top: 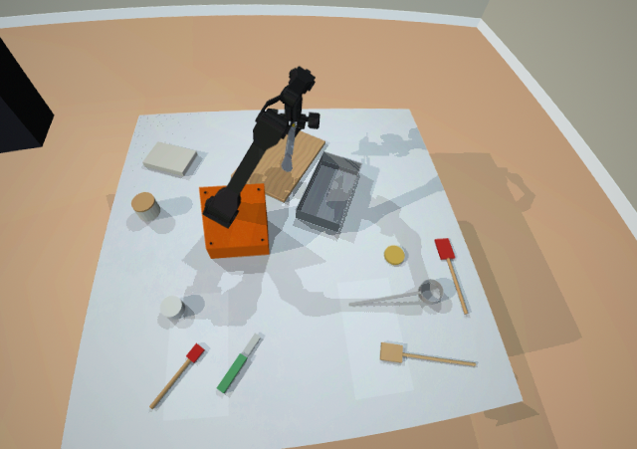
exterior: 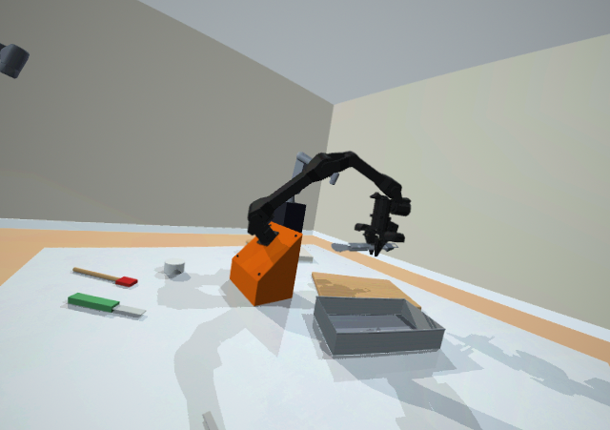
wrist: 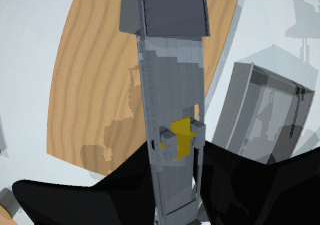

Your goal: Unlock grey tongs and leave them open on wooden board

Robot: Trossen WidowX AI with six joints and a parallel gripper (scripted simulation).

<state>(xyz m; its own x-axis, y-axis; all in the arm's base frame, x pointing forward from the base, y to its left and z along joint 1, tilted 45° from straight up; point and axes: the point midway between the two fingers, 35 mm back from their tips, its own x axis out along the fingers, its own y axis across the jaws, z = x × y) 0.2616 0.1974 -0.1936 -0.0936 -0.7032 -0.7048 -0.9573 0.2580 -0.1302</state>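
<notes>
Now: gripper tip 150 mm above the wooden board, 40 mm to the right of it and 40 mm past it. From my gripper tip the other things lie so: beige block (480 mm behind, 150 mm below, 100 mm to the left); then grey roasting tin (170 mm to the right, 130 mm below, 120 mm ahead); then yellow disc (460 mm to the right, 280 mm ahead, 150 mm below).
</notes>
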